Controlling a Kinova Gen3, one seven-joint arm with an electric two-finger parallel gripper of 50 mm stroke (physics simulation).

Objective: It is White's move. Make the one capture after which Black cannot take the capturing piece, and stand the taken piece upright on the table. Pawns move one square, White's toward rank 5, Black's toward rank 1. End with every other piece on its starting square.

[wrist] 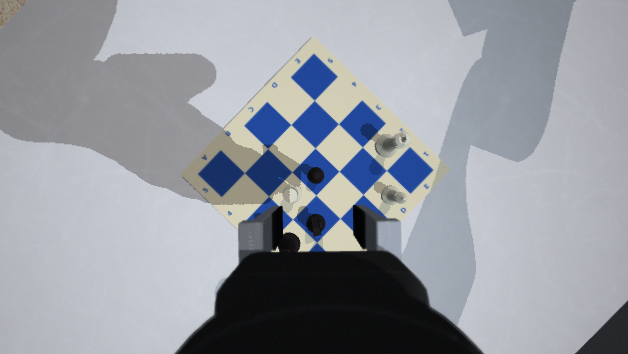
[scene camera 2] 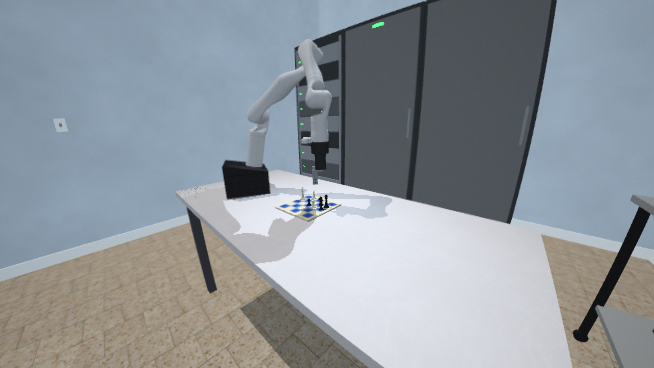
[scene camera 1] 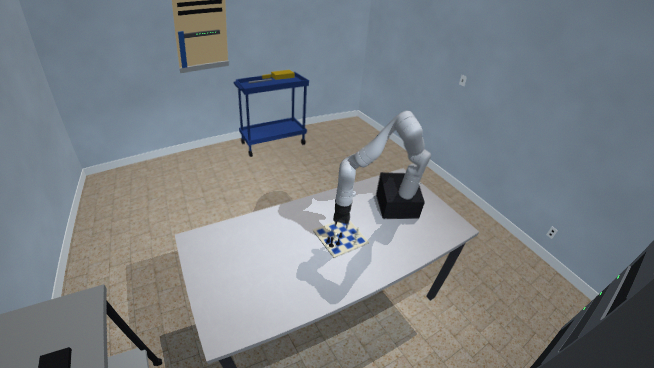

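Seen in the pictures: gripper, between the fingertips: (wrist: 317, 220) (scene camera 2: 315, 182) (scene camera 1: 341, 226); arm's base, origin of its link: (scene camera 2: 253, 165) (scene camera 1: 406, 193).
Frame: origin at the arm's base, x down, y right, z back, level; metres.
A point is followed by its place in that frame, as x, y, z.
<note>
The blue-and-cream board (scene camera 1: 334, 255) {0.133, -0.155, -0.530} (scene camera 2: 308, 219) {0.134, 0.045, -0.553} (wrist: 312, 44) {0.133, 0.066, -0.347} lies on the table. In the wrist view, a tall white king (wrist: 386, 145) {0.114, -0.074, -0.364} stands on E2, a smaller white piece (wrist: 392, 195) {0.115, -0.119, -0.394} on D1, a white rook (wrist: 292, 194) {0.100, -0.048, -0.472} on B3, a black pawn (wrist: 315, 175) {0.102, -0.049, -0.442} on C3, a black knight (wrist: 315, 221) {0.101, -0.084, -0.472} on B2 and a tall black piece (wrist: 289, 243) {0.114, -0.086, -0.510} on A2. The left finger hides most of A3; whether a piece stands there cannot be told from that view. My gripper (scene camera 1: 342, 226) {0.025, -0.073, -0.462} (scene camera 2: 315, 181) {0.025, -0.073, -0.462} (wrist: 317, 220) {0.025, -0.073, -0.462} is open and empty, pointing down above the board, the knight showing between its fingers.
The arm's black base block (scene camera 1: 400, 202) {0.016, -0.042, -0.069} (scene camera 2: 246, 180) {0.051, 0.095, -0.102} stands at one end of the table (scene camera 1: 240, 280) {0.139, -0.136, -1.006} (scene camera 2: 400, 280) {0.140, 0.092, -0.968}. A blue cart (scene camera 1: 272, 86) stands by the wall. Tall dark cabinets (scene camera 2: 380, 100) stand behind the table. Arm shadows cross the board and table.
</note>
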